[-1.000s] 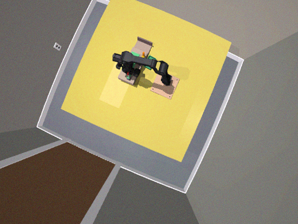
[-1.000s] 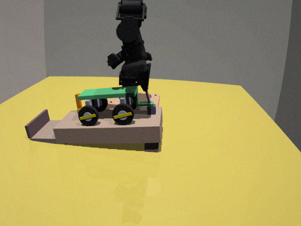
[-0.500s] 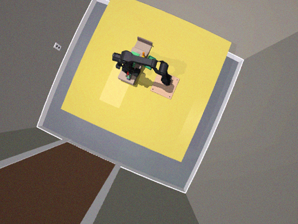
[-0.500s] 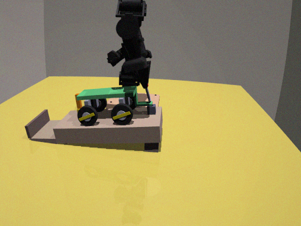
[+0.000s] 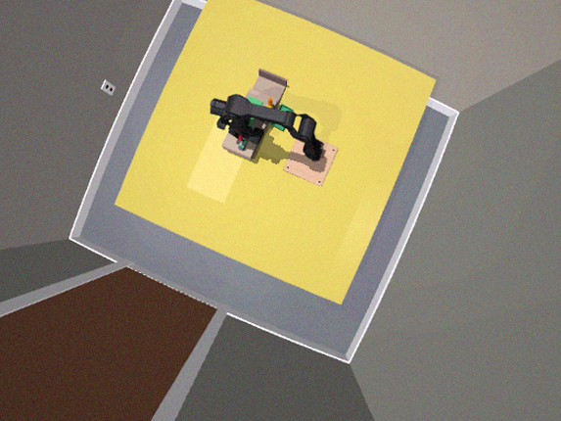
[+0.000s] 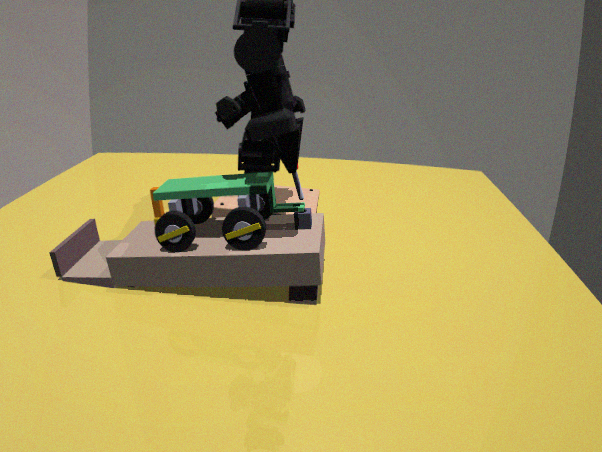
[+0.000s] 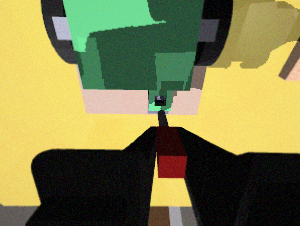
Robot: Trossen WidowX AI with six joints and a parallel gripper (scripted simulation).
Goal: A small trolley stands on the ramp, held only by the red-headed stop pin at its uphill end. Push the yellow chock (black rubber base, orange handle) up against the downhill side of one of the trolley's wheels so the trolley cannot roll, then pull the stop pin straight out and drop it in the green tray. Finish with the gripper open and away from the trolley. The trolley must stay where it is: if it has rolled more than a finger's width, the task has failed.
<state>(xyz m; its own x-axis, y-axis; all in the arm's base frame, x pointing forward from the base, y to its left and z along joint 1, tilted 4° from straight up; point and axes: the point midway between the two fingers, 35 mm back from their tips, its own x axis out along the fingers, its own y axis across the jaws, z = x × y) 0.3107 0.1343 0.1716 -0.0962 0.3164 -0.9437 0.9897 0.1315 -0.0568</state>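
Now: gripper tip 23 cm to the left of the green tray, 18 cm above it and 7 cm past it. The rest, counted from my gripper tip: green-decked trolley 11 cm to the right, 6 cm below, 4 cm ahead; red-headed stop pin right at my gripper tip; support leg 15 cm below, 3 cm to the left, 2 cm ahead.
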